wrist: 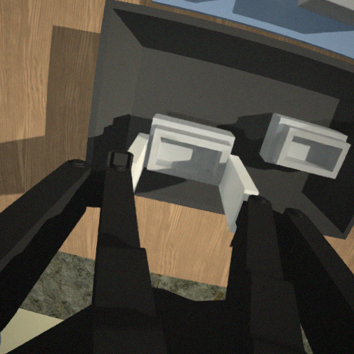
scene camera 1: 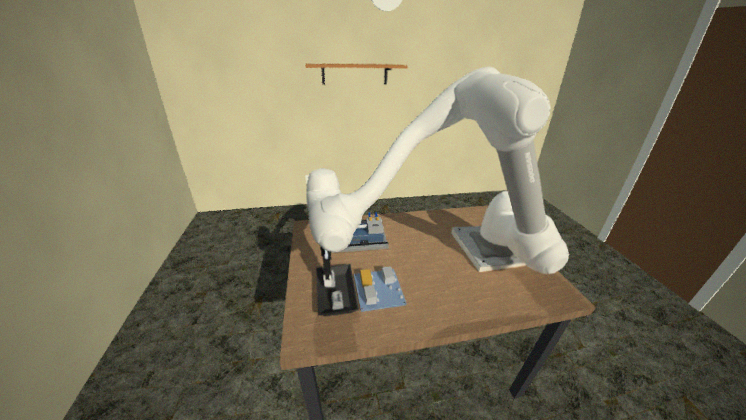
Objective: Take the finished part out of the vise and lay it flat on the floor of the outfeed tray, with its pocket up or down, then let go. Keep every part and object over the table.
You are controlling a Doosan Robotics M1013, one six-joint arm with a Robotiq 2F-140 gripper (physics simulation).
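Frame: origin at the arm's base, x ahead, y left, z up, level; centimetres.
Seen in the pictures: gripper, fingertip midpoint: (scene camera 1: 327, 278); arm's base, origin of the base link: (scene camera 1: 492, 245).
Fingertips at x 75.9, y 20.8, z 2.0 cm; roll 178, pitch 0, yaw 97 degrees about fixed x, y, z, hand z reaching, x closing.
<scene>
Pixels of each thing's top centre, then the offset from my fingertips to it. "spot": a spot on its surface instead. Level surfaces: height alone.
- dark outfeed tray, surface spot: (scene camera 1: 341, 275) spot: dz -3.6, dx -5.0, dy -5.4 cm
- second grey part, middle of its top: (scene camera 1: 336, 296) dz -0.1, dx -4.1, dy +9.0 cm
- vise, middle of its top: (scene camera 1: 354, 222) dz +5.1, dx -10.6, dy -31.8 cm
- blue plate, middle of its top: (scene camera 1: 378, 288) dz -4.0, dx -19.8, dy +1.6 cm
- orange block, middle of its top: (scene camera 1: 366, 274) dz -0.4, dx -15.0, dy -2.2 cm
- wooden table's, its level: dz -4.9 cm
My gripper (scene camera 1: 328, 277) (wrist: 185, 160) points down into the dark outfeed tray (scene camera 1: 341, 275) (wrist: 200, 82). Its pale finger pads are shut on the finished part (wrist: 190, 149), a light grey block with its pocket facing up toward the wrist camera. The held part is low within the tray outline, near the wall away from the blue plate; whether it touches the floor I cannot tell. A second grey part (scene camera 1: 337, 299) (wrist: 309, 147) lies in the tray with its pocket up, apart from the held one. The vise (scene camera 1: 374, 226) stands farther back, partly hidden by the arm.
A blue plate (scene camera 1: 390, 298) (wrist: 320, 39) lies close beside the tray, bearing an orange block (scene camera 1: 366, 277) and grey blocks (scene camera 1: 370, 295) (scene camera 1: 388, 274). The wooden table's (scene camera 1: 443, 292) left edge runs near the tray. The robot base (scene camera 1: 472, 253) is at the right.
</scene>
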